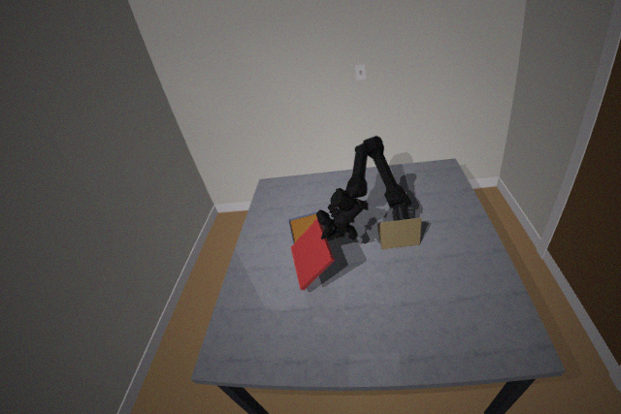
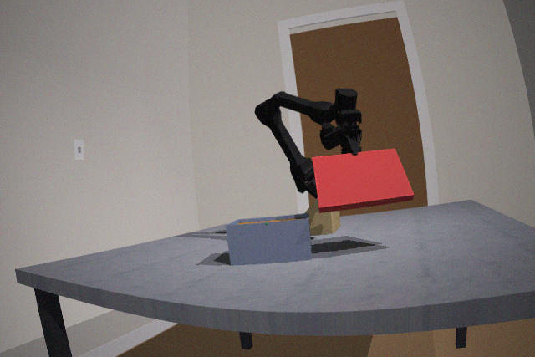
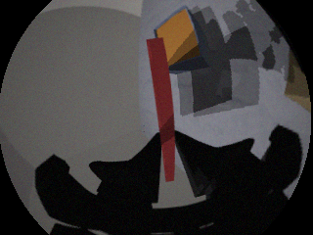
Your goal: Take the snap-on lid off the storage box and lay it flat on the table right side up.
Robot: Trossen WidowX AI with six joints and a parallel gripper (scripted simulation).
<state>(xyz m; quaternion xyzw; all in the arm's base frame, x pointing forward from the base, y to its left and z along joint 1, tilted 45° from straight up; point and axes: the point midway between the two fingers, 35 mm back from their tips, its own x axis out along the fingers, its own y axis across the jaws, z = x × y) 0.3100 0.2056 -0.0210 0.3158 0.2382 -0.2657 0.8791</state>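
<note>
Right now the red lid is 60 mm ahead of my gripper tip, 50 mm below it and 20 mm to the left of it. The rest, counted from my gripper tip: storage box (220 mm to the right, 180 mm below, 110 mm ahead).
</note>
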